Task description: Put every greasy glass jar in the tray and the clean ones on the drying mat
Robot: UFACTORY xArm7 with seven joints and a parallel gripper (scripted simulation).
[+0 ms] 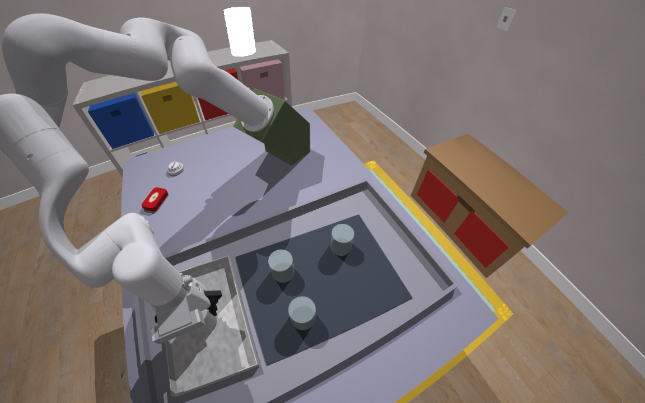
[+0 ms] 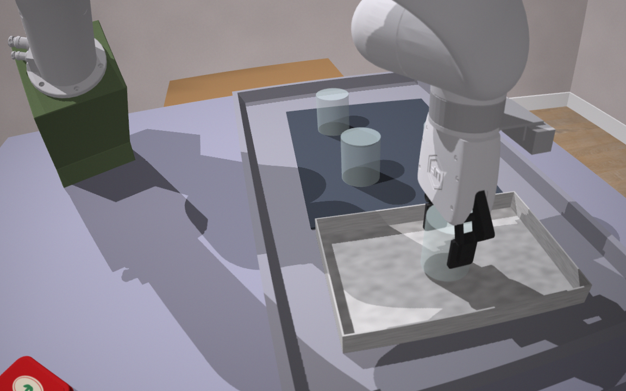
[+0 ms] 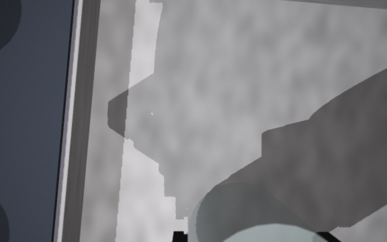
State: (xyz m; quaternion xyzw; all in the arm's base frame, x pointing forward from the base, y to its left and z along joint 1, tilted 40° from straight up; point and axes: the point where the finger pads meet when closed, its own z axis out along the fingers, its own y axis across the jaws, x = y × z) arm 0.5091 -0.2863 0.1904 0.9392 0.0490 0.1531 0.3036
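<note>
My hand is 50 mm above the grey tray. Also, from my hand: dark drying mat: 320 mm to the left, 50 mm below, 20 mm ahead; then red device: 500 mm behind, 100 mm to the right, 40 mm below; then white timer: 630 mm behind, 40 mm below.
</note>
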